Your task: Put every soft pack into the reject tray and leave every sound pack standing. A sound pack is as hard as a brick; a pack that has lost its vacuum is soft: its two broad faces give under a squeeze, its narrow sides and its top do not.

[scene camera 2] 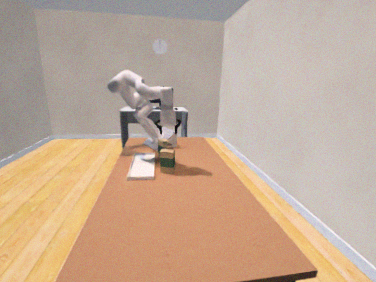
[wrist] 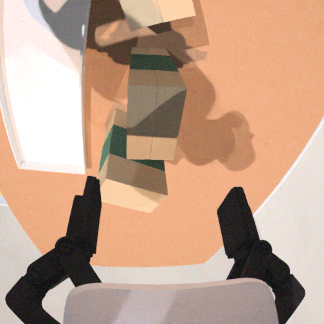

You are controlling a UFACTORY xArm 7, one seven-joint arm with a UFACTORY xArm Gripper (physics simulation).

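Pixels of known places: gripper, between the fingertips: (scene camera 2: 168, 134); arm's base, origin of its link: (scene camera 2: 157, 138).
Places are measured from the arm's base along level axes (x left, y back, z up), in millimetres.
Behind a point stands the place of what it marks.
Three tan packs with green bands show in the wrist view. The middle pack (wrist: 155, 107) stands in front of a turned lower pack (wrist: 132, 175) and hides part of it. A third pack (wrist: 142, 12) is cut off at the top edge. In the scene view a near pack (scene camera 2: 167, 161) {x 107, y -579, z 12 mm} stands upright beside the tray, and part of another pack (scene camera 2: 162, 145) {x 65, y -363, z 45 mm} shows behind it. The white reject tray (scene camera 2: 141, 178) {x -37, y -665, z -57 mm} (wrist: 50, 168) lies left of the packs. My gripper (scene camera 2: 168, 131) {x 111, y -452, z 148 mm} (wrist: 165, 195) is open and empty; its left fingertip appears close to the lower pack. Softness cannot be seen.
The packs and tray are on a long brown table (scene camera 2: 190, 225) {x 211, y -1049, z -66 mm}, whose right edge runs along a strip of floor beside the wall. The arm's shadow falls around the packs. A grey desk (scene camera 2: 131, 110) stands behind the robot arm (scene camera 2: 131, 95) {x -177, y -154, z 371 mm}. The tray's low walls are close to the packs.
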